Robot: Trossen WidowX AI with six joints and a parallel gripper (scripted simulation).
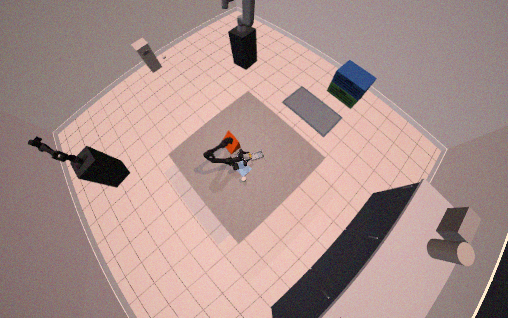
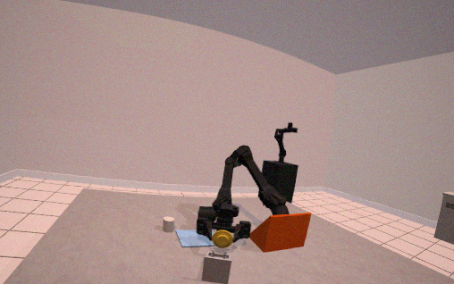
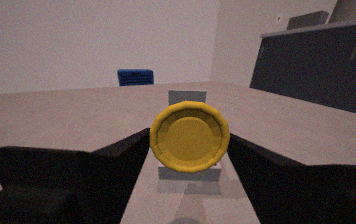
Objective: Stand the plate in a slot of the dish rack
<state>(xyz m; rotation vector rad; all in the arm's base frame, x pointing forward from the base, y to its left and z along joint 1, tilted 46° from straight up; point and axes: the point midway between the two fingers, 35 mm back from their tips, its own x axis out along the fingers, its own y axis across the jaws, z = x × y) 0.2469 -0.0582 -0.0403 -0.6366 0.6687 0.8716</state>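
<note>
Now: the dish rack 4 cm ahead of my gripper tip, 5 cm to the left of it and 5 cm below it. Round my gripper tip: light blue sheet (1 cm ahead, 15 cm to the right, 7 cm below); then blue spoon (10 cm behind, 16 cm to the right, 7 cm below); then yellow plate (1 cm to the right).
</note>
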